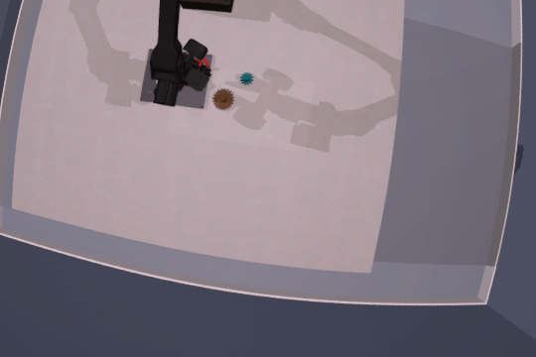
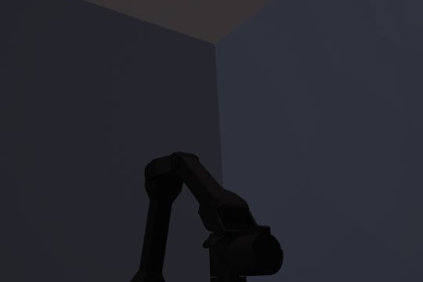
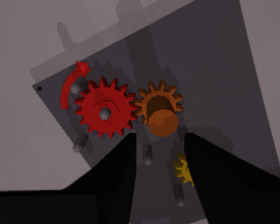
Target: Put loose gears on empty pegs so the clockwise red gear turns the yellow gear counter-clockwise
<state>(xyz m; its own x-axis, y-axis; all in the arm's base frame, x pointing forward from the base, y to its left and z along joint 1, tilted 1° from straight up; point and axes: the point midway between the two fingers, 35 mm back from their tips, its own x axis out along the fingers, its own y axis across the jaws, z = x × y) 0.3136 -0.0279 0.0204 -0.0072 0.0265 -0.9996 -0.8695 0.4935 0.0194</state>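
My gripper tip is now 40 mm above the orange gear. From my gripper tip the other things lie so: yellow gear (70 mm to the right, 50 mm below, 10 mm ahead); red arrow (60 mm below, 50 mm to the left, 50 mm behind); brown gear (110 mm to the left, 60 mm ahead, 50 mm below).
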